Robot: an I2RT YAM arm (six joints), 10 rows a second.
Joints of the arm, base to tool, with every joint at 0 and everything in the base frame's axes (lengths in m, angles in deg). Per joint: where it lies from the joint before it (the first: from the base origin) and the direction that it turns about. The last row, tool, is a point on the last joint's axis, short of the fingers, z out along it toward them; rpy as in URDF.
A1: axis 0 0 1 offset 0 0 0.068
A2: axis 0 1 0 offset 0.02 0.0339 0.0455
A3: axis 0 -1 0 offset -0.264 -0.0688 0
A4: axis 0 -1 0 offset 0.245 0.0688 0.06
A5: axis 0 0 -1 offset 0.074 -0.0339 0.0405
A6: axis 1 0 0 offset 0.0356 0 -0.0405
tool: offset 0 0 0 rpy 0 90 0
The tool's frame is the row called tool.
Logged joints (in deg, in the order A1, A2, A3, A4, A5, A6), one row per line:
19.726 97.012 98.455 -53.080 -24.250 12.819
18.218 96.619 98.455 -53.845 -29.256 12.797
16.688 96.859 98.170 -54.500 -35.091 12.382
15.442 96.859 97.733 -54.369 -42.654 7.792
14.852 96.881 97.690 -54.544 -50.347 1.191
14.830 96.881 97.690 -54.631 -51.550 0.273
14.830 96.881 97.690 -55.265 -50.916 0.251
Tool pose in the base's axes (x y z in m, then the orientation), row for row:
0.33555 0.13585 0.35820 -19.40 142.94 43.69
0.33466 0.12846 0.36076 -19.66 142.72 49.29
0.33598 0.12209 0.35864 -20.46 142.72 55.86
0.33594 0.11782 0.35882 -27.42 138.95 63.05
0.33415 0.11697 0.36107 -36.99 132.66 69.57
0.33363 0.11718 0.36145 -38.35 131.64 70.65
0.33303 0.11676 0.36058 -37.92 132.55 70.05
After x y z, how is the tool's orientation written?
As a rotation vector, in degrees.
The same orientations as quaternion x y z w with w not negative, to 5 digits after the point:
-0.12454 0.91758 0.28046 0.25273
-0.12535 0.90999 0.31427 0.23967
-0.12909 0.90048 0.35244 0.21966
-0.17269 0.87508 0.39708 0.21619
-0.23373 0.83824 0.43959 0.22244
-0.24238 0.83199 0.44652 0.22288
-0.23923 0.83624 0.44193 0.21948

